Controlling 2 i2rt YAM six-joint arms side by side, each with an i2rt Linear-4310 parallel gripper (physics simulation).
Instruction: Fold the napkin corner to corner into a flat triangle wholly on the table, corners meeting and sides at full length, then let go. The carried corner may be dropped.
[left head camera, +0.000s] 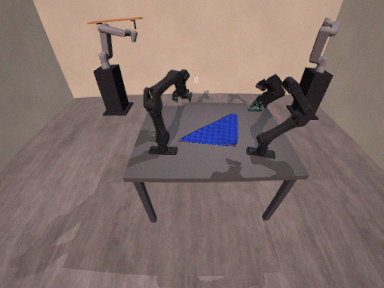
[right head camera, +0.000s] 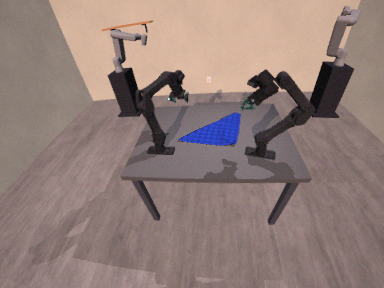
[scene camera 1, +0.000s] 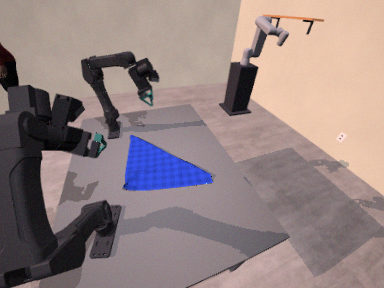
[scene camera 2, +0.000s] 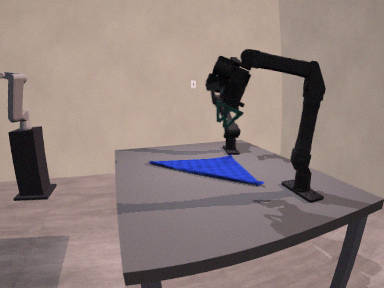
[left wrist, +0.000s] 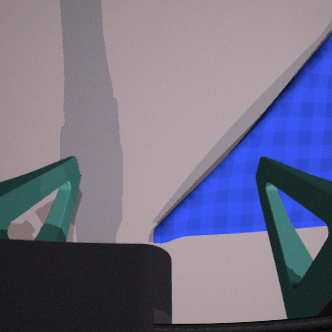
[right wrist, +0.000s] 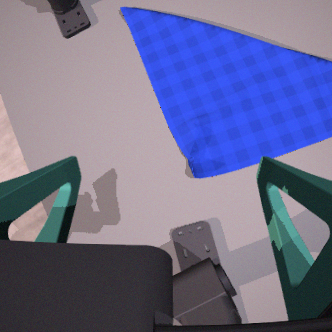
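Observation:
The blue checked napkin (left head camera: 217, 132) (right head camera: 217, 132) (scene camera 1: 160, 167) (scene camera 2: 215, 167) (left wrist: 295, 145) (right wrist: 225, 100) lies on the table as a nearly flat triangle. The right wrist view shows small wrinkles near its lower corner and a slightly blunt tip there. A thin shadow runs along its long edge. My left gripper (left head camera: 182, 97) (right head camera: 179, 98) (scene camera 1: 147, 102) (left wrist: 167, 166) is open and empty, above the table, off the napkin's pointed left end. My right gripper (left head camera: 255, 107) (right head camera: 247, 105) (right wrist: 168, 165) is open and empty, raised to the right of the napkin in the head views.
The grey table (left head camera: 150, 170) (right head camera: 150, 170) (scene camera 1: 200, 250) (scene camera 2: 165, 240) carries both arm bases, one on each side of the napkin in the head views. Grey arms on black pedestals (left head camera: 112, 90) (right head camera: 330, 90) stand on the floor behind the table. Arm shadows cross the tabletop.

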